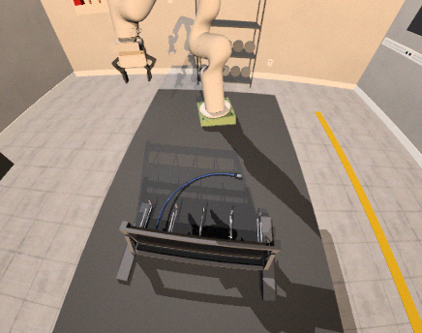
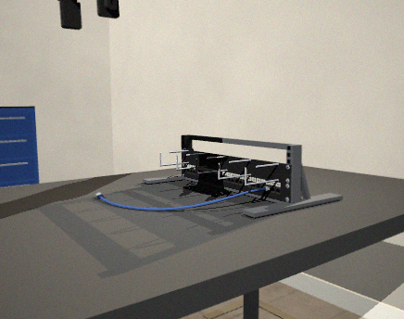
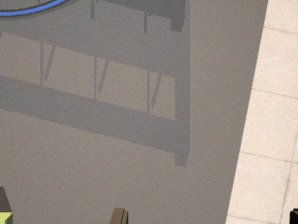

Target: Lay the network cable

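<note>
The clear plug is 46 cm to the left of my hand, 36 cm below it and 13 cm ahead of it. From my hand the other things lie so: patch-panel rack 48 cm ahead, 36 cm to the left, 29 cm below.
</note>
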